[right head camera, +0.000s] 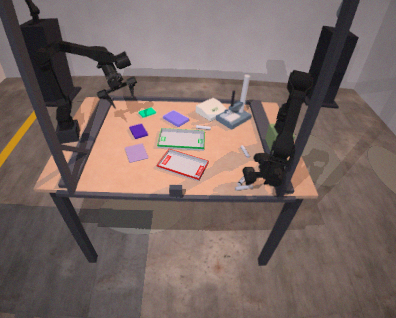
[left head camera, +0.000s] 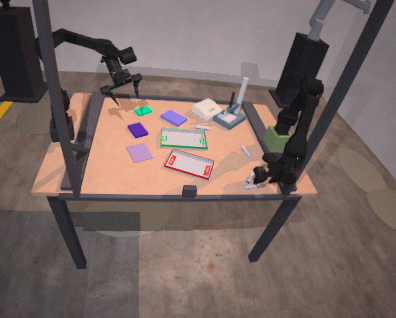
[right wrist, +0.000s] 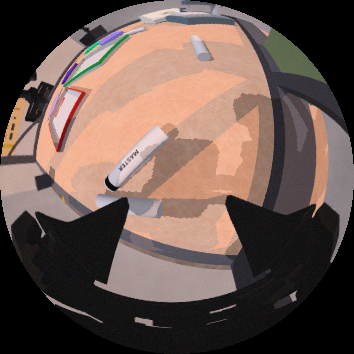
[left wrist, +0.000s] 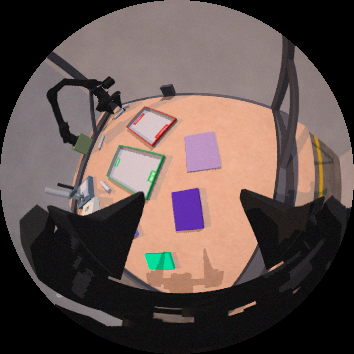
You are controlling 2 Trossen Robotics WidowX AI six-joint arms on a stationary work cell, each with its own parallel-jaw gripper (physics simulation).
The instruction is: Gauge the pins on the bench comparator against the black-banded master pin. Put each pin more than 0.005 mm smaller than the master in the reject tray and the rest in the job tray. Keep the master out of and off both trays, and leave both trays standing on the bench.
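Pixels of known places: left gripper, fingertip midpoint: (right head camera: 124, 104) (left head camera: 128, 102) (left wrist: 194, 195); right gripper, fingertip midpoint: (right head camera: 255, 184) (left head camera: 261, 183) (right wrist: 177, 201) (left wrist: 117, 110); left arm's base, link origin: (right head camera: 66, 126); right arm's base, link origin: (left head camera: 281, 131) (left wrist: 75, 140).
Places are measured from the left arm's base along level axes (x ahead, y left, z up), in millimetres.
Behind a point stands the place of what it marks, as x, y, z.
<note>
The master pin (right wrist: 137, 159) {767, -475, -51}, black-banded at one end, lies on the bench beside a plain pin (right wrist: 142, 206) {770, -515, -50} (right head camera: 244, 188) {743, -526, -55} near the front right. Another pin (right wrist: 201, 48) {837, -332, -49} (left head camera: 246, 151) {834, -311, -51} lies farther back, and one more pin (left head camera: 202, 127) {690, -85, -53} (left wrist: 105, 186) {680, -78, -52} lies between the job tray and the comparator. The comparator (left head camera: 229, 118) {858, -64, -26} (right head camera: 233, 118) {863, -73, -26} stands at the back right. The green-rimmed job tray (left head camera: 183, 129) {581, -89, -50} (left wrist: 162, 169) {444, -148, -61} and red-rimmed reject tray (left head camera: 187, 173) {496, -383, -55} (left wrist: 136, 115) {602, -392, -55} show no pins. My right gripper (right wrist: 177, 201) {799, -513, -58} is open above the bench by the master. My left gripper (left wrist: 194, 195) {307, -68, 120} is open and empty, high above the back left.
A white display box (left head camera: 205, 109) {753, 35, -23} stands left of the comparator. A blue-violet block (left head camera: 173, 118) {559, 10, -47}, a green block (left head camera: 143, 111) {419, 109, -52}, a dark purple block (left head camera: 138, 130) {356, -57, -50} and a lilac sheet (left head camera: 139, 152) {330, -204, -62} lie left of the trays. A dark small box (left head camera: 189, 191) {454, -504, -21} sits at the front edge.
</note>
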